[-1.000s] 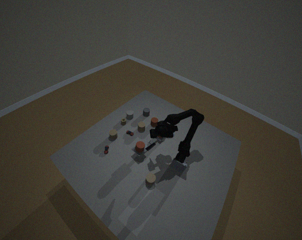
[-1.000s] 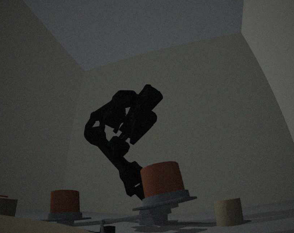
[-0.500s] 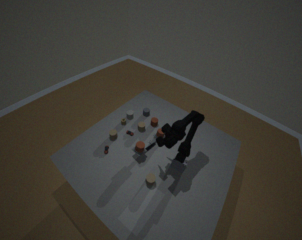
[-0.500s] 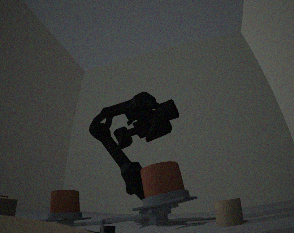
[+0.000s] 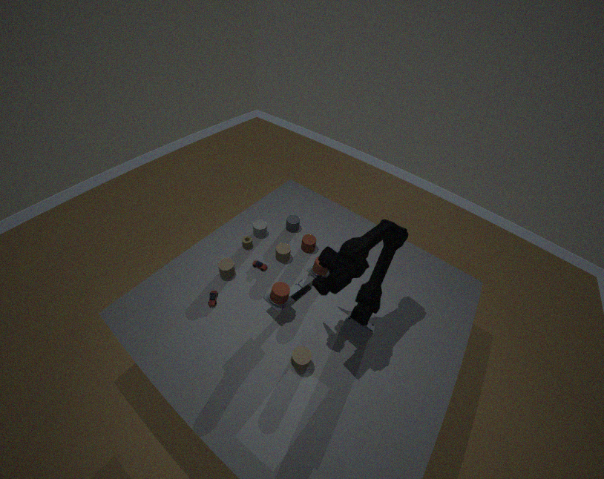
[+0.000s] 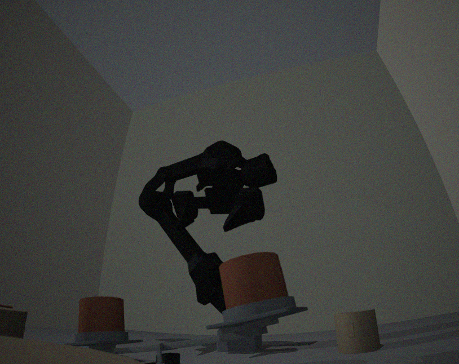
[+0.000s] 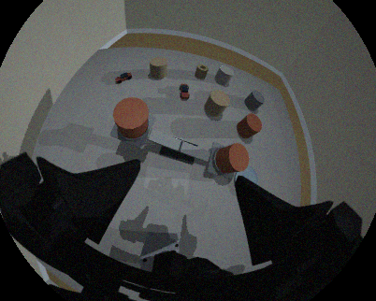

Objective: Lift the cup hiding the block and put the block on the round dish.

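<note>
Now: the grey block 180 mm below my gripper tip, 130 mm to the right of it and 80 mm ahead of it. From my gripper tip the other things lie so: pale blue round dish 240 mm to the right, 220 mm below, 30 mm ahead.
</note>
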